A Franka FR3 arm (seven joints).
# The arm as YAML. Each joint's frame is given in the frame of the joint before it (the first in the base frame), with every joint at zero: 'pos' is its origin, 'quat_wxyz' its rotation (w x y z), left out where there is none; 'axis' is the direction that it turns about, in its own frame. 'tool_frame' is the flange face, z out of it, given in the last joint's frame.
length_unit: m
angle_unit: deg
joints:
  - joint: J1
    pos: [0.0, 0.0, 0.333]
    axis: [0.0, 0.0, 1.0]
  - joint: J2
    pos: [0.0, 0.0, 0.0]
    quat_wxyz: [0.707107, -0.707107, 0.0, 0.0]
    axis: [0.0, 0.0, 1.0]
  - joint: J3
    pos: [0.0, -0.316, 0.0]
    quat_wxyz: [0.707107, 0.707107, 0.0, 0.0]
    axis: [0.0, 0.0, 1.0]
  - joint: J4
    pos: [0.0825, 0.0, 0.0]
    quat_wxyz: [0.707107, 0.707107, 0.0, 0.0]
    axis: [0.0, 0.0, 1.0]
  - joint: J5
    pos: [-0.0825, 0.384, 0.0]
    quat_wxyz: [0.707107, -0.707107, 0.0, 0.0]
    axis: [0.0, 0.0, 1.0]
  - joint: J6
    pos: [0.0, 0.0, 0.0]
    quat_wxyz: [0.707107, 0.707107, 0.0, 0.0]
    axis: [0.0, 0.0, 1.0]
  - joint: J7
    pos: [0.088, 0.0, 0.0]
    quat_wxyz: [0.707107, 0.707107, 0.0, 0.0]
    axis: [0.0, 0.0, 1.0]
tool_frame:
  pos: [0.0, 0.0, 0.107]
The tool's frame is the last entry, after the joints.
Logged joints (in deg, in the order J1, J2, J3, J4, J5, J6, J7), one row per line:
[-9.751, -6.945, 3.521, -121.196, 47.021, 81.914, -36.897]
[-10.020, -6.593, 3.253, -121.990, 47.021, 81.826, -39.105]
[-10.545, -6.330, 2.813, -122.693, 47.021, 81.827, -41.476]
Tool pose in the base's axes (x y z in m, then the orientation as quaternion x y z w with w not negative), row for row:
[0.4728, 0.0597, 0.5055, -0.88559, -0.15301, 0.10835, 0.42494]
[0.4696, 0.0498, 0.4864, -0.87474, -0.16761, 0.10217, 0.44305]
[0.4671, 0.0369, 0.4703, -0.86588, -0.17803, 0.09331, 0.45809]
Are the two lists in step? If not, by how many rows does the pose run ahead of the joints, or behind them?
The pose runs 2 rows behind the joints: the pose in row i belongs to the joints in row i - 2.
